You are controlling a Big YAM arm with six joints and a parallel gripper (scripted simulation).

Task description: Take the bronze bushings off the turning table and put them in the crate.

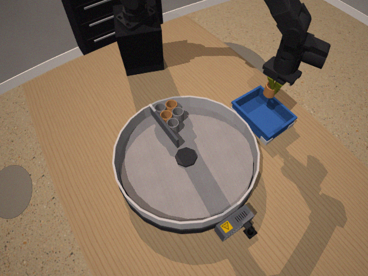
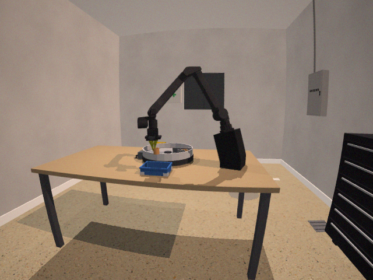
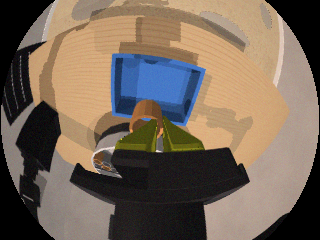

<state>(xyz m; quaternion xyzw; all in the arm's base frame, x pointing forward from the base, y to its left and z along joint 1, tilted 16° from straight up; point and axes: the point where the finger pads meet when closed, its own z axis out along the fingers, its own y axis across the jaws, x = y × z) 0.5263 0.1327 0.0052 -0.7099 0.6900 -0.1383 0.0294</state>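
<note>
Right now my hand is 1 cm past the crate and 13 cm above it. Round my hand: grey turning table 7 cm behind, 33 cm to the right, 10 cm below.
</note>
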